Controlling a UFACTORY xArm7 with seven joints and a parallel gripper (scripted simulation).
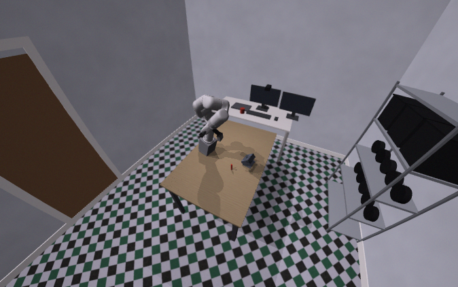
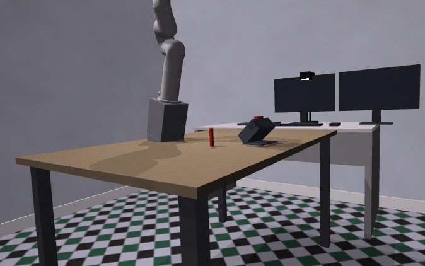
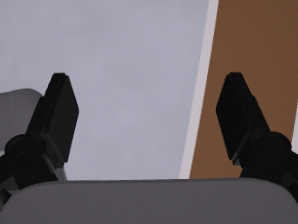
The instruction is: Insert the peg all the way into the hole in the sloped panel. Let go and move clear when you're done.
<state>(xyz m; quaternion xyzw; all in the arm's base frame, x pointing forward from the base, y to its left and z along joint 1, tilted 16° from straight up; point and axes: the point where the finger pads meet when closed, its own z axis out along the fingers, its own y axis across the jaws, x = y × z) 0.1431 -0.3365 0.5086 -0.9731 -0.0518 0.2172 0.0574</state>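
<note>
My gripper is now 61 cm above the red peg, 26 cm to the right of it and 9 cm short of it.
</note>
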